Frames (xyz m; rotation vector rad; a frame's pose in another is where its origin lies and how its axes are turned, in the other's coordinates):
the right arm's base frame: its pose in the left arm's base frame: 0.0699 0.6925 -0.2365 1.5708 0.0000 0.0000
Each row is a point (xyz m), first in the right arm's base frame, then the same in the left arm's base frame.
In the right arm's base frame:
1: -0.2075 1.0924 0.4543
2: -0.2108 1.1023 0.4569
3: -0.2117 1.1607 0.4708
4: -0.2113 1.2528 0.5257
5: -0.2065 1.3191 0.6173
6: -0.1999 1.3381 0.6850
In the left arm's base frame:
1: -0.1376 0.2382 0.8559
2: -0.1409 0.2356 0.8658
3: -0.1418 0.2217 0.9242
4: -0.1414 0.1668 1.0163
5: -0.1366 0.0752 1.0826
6: -0.1300 0.0075 1.1016

